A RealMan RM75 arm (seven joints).
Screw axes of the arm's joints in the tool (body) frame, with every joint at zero. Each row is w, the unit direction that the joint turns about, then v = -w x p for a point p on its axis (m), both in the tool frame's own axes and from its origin. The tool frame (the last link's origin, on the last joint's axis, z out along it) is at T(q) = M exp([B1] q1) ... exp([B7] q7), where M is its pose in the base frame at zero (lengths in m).
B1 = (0, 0, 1, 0, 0, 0)
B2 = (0, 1, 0, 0.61, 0, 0)
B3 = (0, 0, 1, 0, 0, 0)
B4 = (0, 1, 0, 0.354, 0, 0)
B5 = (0, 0, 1, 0, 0, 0)
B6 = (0, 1, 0, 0.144, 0, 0)
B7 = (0, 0, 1, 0, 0, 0)
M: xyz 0 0 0.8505 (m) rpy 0 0 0 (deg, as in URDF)
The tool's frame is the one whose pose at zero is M.
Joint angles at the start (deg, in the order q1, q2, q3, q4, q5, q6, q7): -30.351, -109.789, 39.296, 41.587, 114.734, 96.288, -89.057
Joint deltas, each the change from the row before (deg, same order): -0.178, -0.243, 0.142, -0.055, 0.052, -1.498, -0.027; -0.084, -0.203, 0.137, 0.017, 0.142, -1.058, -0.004; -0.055, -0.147, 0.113, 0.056, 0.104, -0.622, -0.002; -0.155, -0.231, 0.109, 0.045, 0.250, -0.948, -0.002; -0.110, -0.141, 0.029, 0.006, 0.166, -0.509, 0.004; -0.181, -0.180, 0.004, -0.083, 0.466, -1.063, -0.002; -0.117, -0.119, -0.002, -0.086, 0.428, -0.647, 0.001; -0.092, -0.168, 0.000, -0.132, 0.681, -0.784, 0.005; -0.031, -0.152, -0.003, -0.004, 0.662, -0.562, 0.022; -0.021, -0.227, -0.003, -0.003, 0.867, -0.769, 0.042; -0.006, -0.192, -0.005, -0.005, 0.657, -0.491, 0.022
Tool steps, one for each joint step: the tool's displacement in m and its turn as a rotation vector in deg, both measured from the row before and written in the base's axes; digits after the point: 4 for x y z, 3 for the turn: -0.0004, 0.0034, -0.0018, 0.883, 0.472, 0.515; -0.0005, 0.0021, -0.0015, 0.559, 0.446, 0.368; -0.0002, 0.0012, -0.0010, 0.305, 0.297, 0.174; -0.0001, 0.0021, -0.0017, 0.441, 0.469, 0.256; 0.0001, 0.0012, -0.0010, 0.227, 0.242, 0.132; -0.0009, 0.0022, -0.0016, 0.456, 0.620, 0.432; -0.0008, 0.0011, -0.0013, 0.179, 0.470, 0.302; -0.0016, 0.0009, -0.0020, 0.101, 0.674, 0.454; -0.0015, 0.0003, -0.0015, 0.025, 0.657, 0.319; -0.0021, 0.0004, -0.0021, 0.049, 0.862, 0.428; -0.0015, 0.0000, -0.0018, -0.049, 0.593, 0.301
